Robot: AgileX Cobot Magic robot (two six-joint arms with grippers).
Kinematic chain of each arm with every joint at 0, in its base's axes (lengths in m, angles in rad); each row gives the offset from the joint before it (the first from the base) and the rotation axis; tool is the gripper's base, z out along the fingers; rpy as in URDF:
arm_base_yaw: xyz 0 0 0.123 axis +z
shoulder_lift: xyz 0 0 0 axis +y
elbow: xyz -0.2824 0 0.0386 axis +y
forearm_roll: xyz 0.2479 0 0.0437 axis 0.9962 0 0.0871
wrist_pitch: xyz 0 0 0 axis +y
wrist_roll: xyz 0.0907 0 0.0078 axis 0.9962 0 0.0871
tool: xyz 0 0 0 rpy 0 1.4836 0
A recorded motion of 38 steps. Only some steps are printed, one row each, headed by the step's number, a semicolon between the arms.
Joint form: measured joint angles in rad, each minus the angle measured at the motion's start. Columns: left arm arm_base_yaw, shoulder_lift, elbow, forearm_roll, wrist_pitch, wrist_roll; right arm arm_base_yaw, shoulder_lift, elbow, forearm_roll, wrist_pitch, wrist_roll.
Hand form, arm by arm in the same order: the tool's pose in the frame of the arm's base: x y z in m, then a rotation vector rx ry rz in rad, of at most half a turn. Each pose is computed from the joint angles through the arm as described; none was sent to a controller.
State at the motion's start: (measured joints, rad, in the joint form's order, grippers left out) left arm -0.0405 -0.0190 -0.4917 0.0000 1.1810 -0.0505; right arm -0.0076 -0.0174 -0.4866 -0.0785 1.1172 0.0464
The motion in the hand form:
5: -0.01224 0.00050 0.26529 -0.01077 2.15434 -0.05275; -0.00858 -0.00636 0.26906 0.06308 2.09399 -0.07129
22: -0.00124 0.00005 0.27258 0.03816 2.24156 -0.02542; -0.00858 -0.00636 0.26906 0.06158 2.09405 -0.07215
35: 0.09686 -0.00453 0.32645 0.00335 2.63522 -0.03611; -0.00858 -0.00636 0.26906 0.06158 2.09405 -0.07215
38: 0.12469 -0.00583 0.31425 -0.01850 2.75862 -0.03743; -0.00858 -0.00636 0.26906 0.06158 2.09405 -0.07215
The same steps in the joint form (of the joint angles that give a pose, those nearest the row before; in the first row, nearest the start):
5: 0.0000 0.0000 0.0000 0.0000 0.0000 0.0000; 0.0000 0.0000 0.0000 0.0000 0.0000 0.0000
22: 0.0000 0.1004 -0.0283 0.0000 0.0158 0.0440; 0.0000 0.0000 0.0000 0.0000 0.0000 -0.0014
35: 0.0000 0.7291 -0.3246 -0.0070 0.0764 0.0130; 0.0000 0.0000 0.0000 0.0000 0.0000 -0.0014
38: 0.0000 0.8668 -0.3349 -0.0089 0.0722 -0.0023; 0.0000 0.0000 0.0000 0.0000 0.0000 -0.0014

